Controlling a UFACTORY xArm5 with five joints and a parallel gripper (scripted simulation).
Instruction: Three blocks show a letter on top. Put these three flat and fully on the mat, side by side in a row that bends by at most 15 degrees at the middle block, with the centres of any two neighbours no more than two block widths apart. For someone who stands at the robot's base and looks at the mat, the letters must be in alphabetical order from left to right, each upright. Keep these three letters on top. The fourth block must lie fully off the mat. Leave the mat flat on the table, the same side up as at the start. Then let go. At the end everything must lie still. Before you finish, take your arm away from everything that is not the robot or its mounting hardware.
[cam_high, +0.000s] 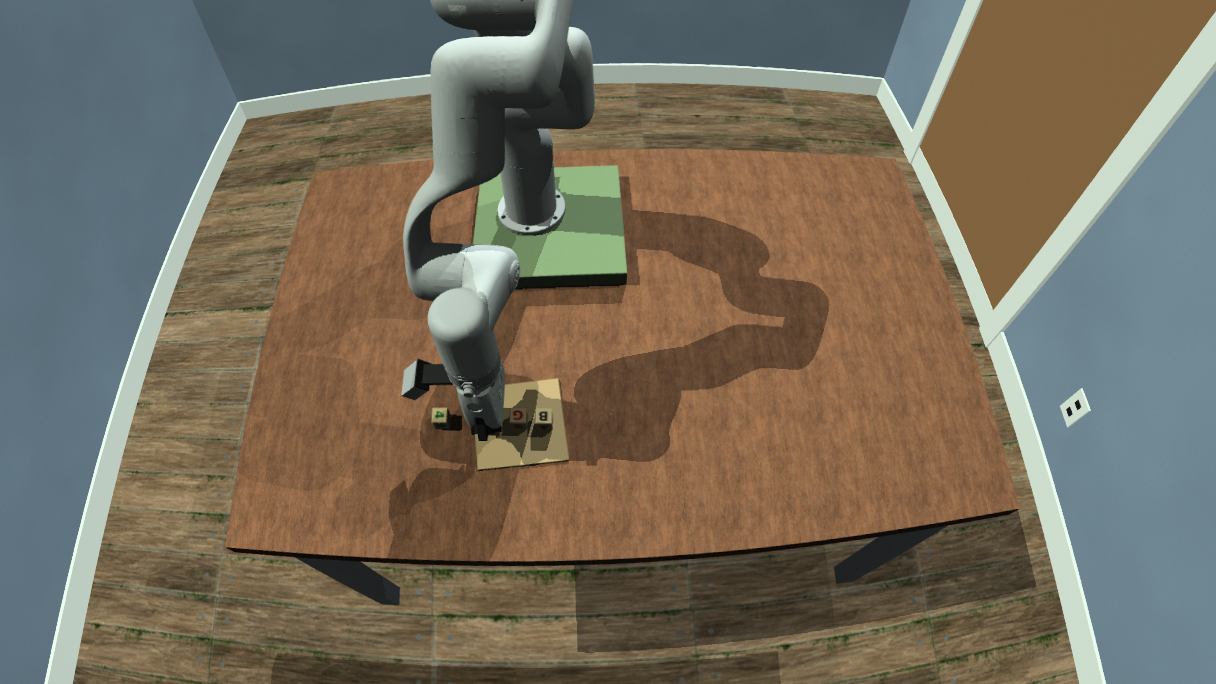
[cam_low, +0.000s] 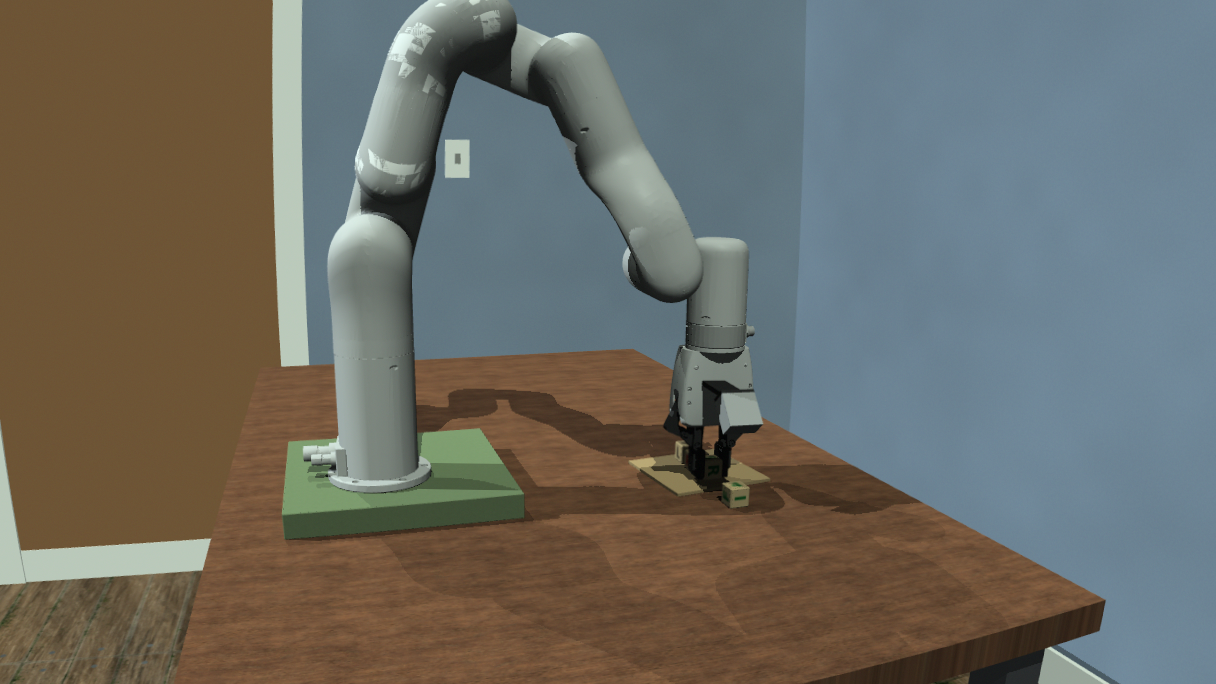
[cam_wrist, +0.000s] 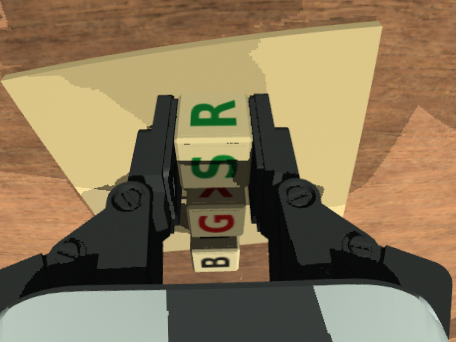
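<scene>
Right now my hand is 40 mm to the right of the tan mat and 30 mm above it. From my hand the other things lie so: cream block 80 mm to the right, 20 mm below.
</scene>
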